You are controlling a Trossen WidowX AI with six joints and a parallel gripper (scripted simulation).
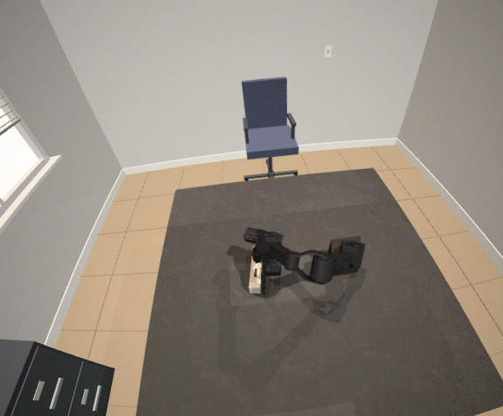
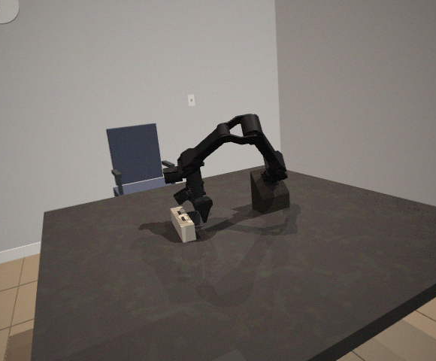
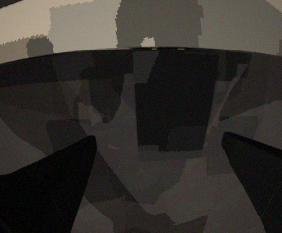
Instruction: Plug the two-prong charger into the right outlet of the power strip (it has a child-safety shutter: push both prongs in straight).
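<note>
Right now my gripper tip is 5 cm short of the two-prong charger and 1 cm below it.
</note>
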